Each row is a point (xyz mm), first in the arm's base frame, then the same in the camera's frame.
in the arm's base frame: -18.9 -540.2 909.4
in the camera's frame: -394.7 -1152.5 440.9
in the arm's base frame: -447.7 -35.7 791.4
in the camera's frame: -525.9 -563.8 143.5
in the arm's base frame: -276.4 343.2 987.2
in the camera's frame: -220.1 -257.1 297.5
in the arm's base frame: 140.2 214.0 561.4
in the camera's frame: 131.3 -657.4 1.0
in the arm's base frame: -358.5 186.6 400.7
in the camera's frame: -303.4 -511.1 -253.7
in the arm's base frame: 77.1 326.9 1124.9
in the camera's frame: 69.0 -385.7 507.5
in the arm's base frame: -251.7 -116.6 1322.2
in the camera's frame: -446.5 -578.7 709.3
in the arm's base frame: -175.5 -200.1 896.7
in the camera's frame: -373.5 -794.5 332.6
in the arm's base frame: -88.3 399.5 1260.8
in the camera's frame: -57.1 -216.9 589.4
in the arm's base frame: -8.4 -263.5 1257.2
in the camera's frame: -293.6 -826.4 725.7
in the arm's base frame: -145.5 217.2 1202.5
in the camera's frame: -185.8 -365.8 555.1
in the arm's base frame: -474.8 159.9 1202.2
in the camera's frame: -502.1 -275.5 495.7
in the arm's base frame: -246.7 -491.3 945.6
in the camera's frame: -576.2 -1003.8 418.4
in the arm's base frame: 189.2 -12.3 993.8
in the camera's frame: 24.2 -761.5 468.2
